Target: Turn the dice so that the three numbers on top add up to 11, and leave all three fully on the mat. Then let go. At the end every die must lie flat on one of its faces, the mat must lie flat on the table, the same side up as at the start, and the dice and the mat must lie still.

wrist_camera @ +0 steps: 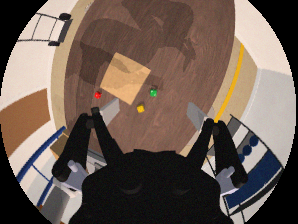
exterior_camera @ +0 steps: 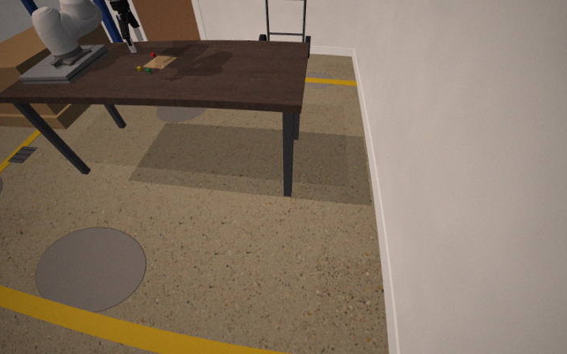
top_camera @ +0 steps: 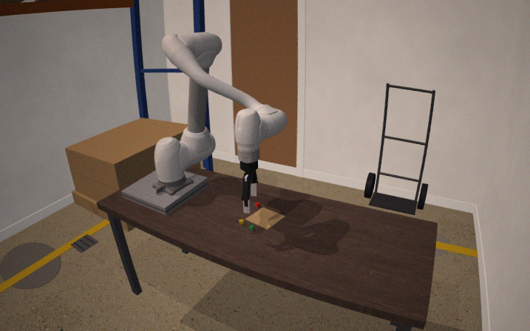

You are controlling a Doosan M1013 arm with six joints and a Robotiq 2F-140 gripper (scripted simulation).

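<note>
My gripper is now 14 cm above the green die. Also, from my hand: red die (19 cm to the left, 14 cm below, 10 cm behind); then tan mat (15 cm below, 12 cm to the left); then yellow die (14 cm below, 7 cm behind, 1 cm to the left).
</note>
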